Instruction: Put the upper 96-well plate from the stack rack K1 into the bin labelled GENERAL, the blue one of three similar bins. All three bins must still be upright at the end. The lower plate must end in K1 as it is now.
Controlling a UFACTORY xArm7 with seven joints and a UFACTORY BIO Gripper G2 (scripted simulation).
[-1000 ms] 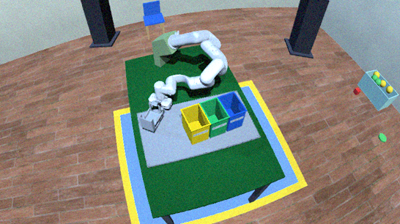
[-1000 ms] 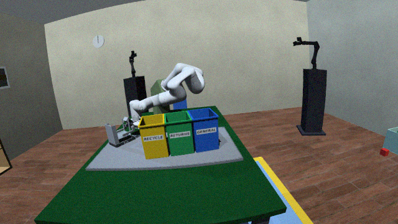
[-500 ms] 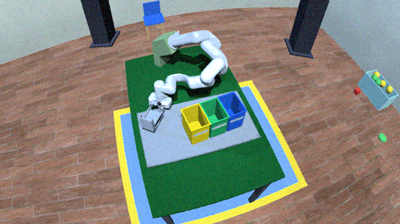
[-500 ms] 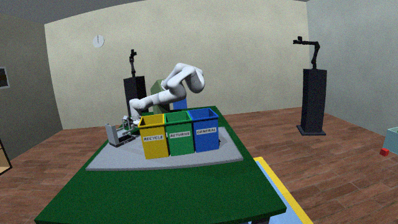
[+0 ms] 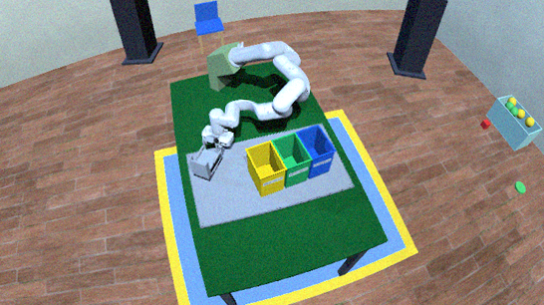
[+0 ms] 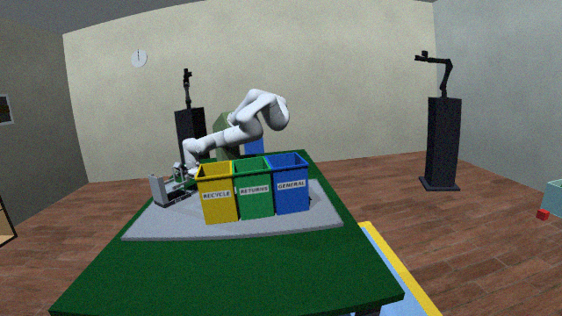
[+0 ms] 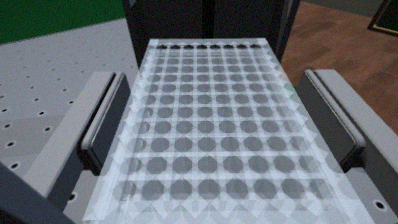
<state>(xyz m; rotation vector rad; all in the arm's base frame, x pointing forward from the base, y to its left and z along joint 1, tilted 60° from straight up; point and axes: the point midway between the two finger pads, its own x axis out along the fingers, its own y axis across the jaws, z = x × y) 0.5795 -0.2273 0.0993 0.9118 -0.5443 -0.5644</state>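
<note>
The dark plate lies 2 cm ahead of my hand, 1 cm to the right of it and 5 cm below it. Round my hand: green returns bin 42 cm to the left, 2 cm above; clear 96-well plate 2 cm ahead, 1 cm to the right, 1 cm below; yellow recycle bin 6 cm ahead, 30 cm to the left, 2 cm above.
</note>
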